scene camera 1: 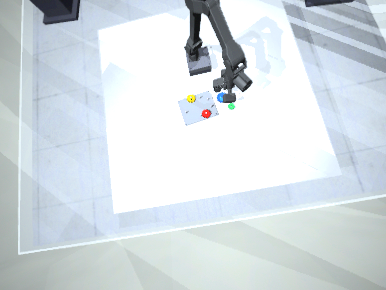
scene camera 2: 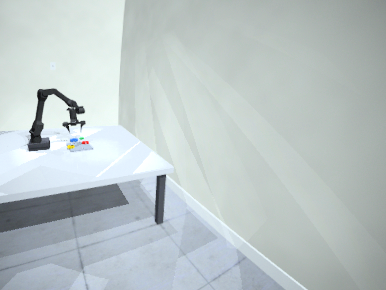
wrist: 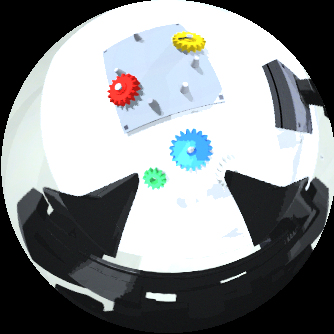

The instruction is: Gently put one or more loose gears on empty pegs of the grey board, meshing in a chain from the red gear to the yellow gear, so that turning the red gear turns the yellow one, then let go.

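Frame: origin at the arm's base, x left, y ahead, z down, level; metres.
Seen in the pictures: gripper, fingertip midpoint: (scene camera 1: 225, 94) (scene camera 2: 75, 133) (wrist: 182, 175); arm's base, origin of the base link: (scene camera 1: 194, 56) (scene camera 2: 36, 141).
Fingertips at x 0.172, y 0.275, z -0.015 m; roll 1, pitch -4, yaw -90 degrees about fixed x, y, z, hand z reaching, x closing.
Observation:
Pixels of each thing's top centre, then the offset from my fingertips to it. Level surfaces: height alone.
- grey board, middle of its top: (wrist: 151, 49) (scene camera 1: 196, 105) (scene camera 2: 78, 143) dx -0.169, dy +0.034, dz +0.040 m
- red gear, middle of its top: (wrist: 119, 87) (scene camera 1: 206, 113) dx -0.115, dy +0.085, dz +0.046 m
- yellow gear, middle of its top: (wrist: 188, 36) (scene camera 1: 190, 97) (scene camera 2: 70, 145) dx -0.204, dy -0.022, dz +0.045 m
- blue gear, middle of its top: (wrist: 190, 150) (scene camera 1: 222, 96) (scene camera 2: 73, 139) dx -0.012, dy -0.014, dz +0.054 m
- smaller green gear, middle of its top: (wrist: 153, 180) (scene camera 1: 231, 105) (scene camera 2: 81, 137) dx +0.038, dy +0.047, dz +0.054 m
- white gear, middle of its top: (wrist: 234, 173) dx +0.026, dy -0.094, dz +0.054 m
- white table, its level: dz +0.071 m
The grey board (scene camera 1: 195, 107) (scene camera 2: 82, 148) (wrist: 155, 65) carries a red gear (scene camera 1: 206, 114) (scene camera 2: 85, 143) (wrist: 123, 90), a yellow gear (scene camera 1: 191, 99) (scene camera 2: 70, 147) (wrist: 189, 42) and several bare pegs. Off the board lie a blue gear (scene camera 1: 220, 97) (scene camera 2: 74, 140) (wrist: 191, 150) and a smaller green gear (scene camera 1: 231, 106) (scene camera 2: 81, 138) (wrist: 155, 178). A white gear (wrist: 222, 169) is faint against the table and partly hidden by the right finger. My gripper (scene camera 1: 224, 92) (scene camera 2: 75, 130) (wrist: 182, 175) is wide open and empty, above the table near the loose gears.
The arm's dark base (scene camera 1: 199, 63) (scene camera 2: 39, 145) (wrist: 290, 100) stands on the white table (scene camera 1: 210, 160) (scene camera 2: 115, 160), close to the board's yellow-gear side. A table leg (scene camera 2: 160, 200) shows in scene camera 2.

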